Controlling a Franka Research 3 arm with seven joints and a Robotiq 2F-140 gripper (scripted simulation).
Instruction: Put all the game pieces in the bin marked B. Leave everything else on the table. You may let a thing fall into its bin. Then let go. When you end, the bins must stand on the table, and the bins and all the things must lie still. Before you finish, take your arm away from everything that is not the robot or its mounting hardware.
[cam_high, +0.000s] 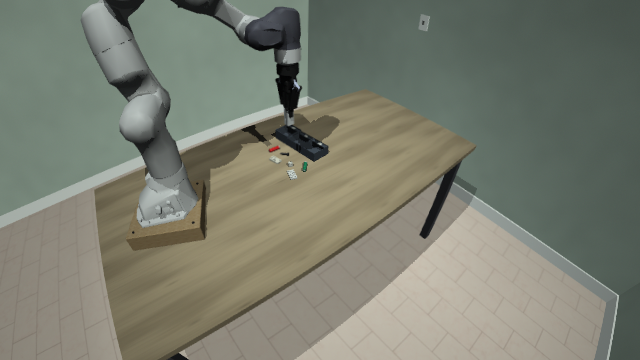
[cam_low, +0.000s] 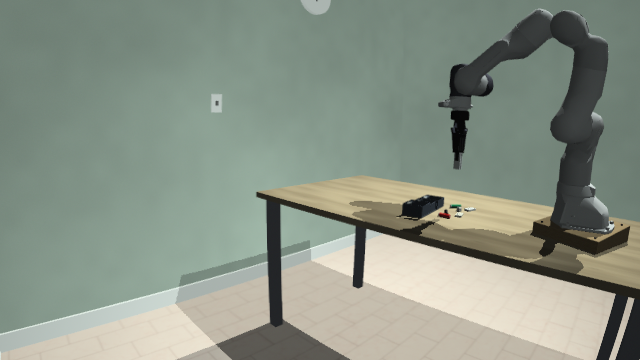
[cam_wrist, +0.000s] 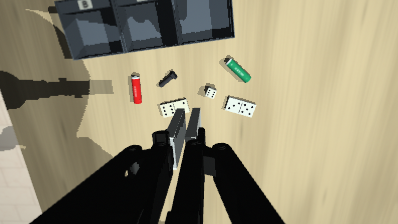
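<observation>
The dark bin lies 9 cm ahead of my hand, 9 cm to the left of it and 19 cm below it. Also, from my hand: black bolt 5 cm to the left, 20 cm below; then white die 1 cm behind, 2 cm to the right, 20 cm below; then green cylinder 3 cm ahead, 6 cm to the right, 20 cm below.
</observation>
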